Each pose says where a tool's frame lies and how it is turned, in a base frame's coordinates. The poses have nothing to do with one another.
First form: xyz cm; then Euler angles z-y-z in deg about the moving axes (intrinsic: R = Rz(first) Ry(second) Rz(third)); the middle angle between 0 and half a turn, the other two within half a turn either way.
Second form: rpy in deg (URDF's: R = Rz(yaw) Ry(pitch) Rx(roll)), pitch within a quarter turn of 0, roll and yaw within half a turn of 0; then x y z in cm. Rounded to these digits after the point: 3 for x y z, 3 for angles.
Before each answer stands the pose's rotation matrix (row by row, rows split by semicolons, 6 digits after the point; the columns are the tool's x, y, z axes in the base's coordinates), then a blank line. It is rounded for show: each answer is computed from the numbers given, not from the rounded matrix.
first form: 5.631 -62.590 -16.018 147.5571 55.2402 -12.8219
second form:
-0.350105 -0.629860 -0.693327; 0.485514 -0.755007 0.440727; -0.801064 -0.182319 0.570137

-17.733 53.232 125.795 5.631 -62.590 -16.018
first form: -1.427 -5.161 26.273 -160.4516 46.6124 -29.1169
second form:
-0.728346 -0.022670 -0.684834; 0.257743 -0.935115 -0.243164; -0.634886 -0.353619 0.686930

-27.239 39.412 160.512 -1.427 -5.161 26.273
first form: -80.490 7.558 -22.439 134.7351 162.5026 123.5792
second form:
-0.963093 -0.166348 -0.211615; -0.211658 0.953721 0.213581; 0.166293 0.250489 -0.953731

165.284 -9.572 -167.605 -80.490 7.558 -22.439
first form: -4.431 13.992 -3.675 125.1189 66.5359 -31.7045
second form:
0.234992 -0.816275 -0.527705; 0.579417 -0.318264 0.750323; -0.780419 -0.482082 0.398174

-50.445 51.299 67.924 -4.431 13.992 -3.675
